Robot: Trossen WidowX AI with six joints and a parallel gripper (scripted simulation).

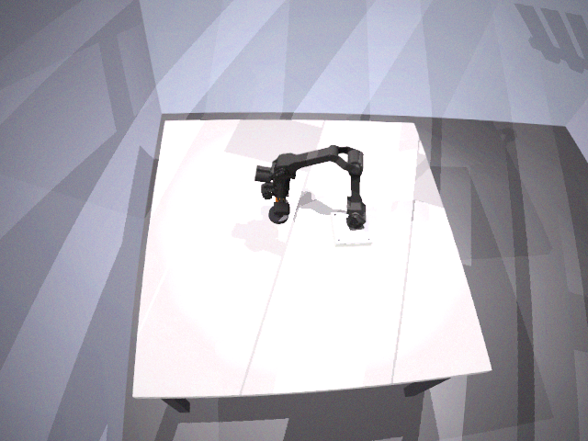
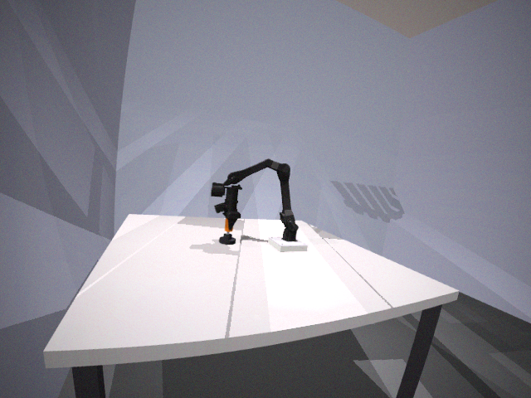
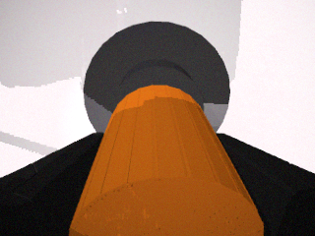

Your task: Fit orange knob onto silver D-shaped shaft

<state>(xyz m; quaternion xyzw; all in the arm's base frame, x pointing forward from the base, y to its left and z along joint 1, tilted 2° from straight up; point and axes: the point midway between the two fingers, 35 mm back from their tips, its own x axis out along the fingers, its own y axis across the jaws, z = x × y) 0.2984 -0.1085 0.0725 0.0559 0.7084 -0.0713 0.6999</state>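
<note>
Right now the orange knob is 30 mm above my gripper tip. Also, from my gripper tip: pedestal (40 mm below).
</note>
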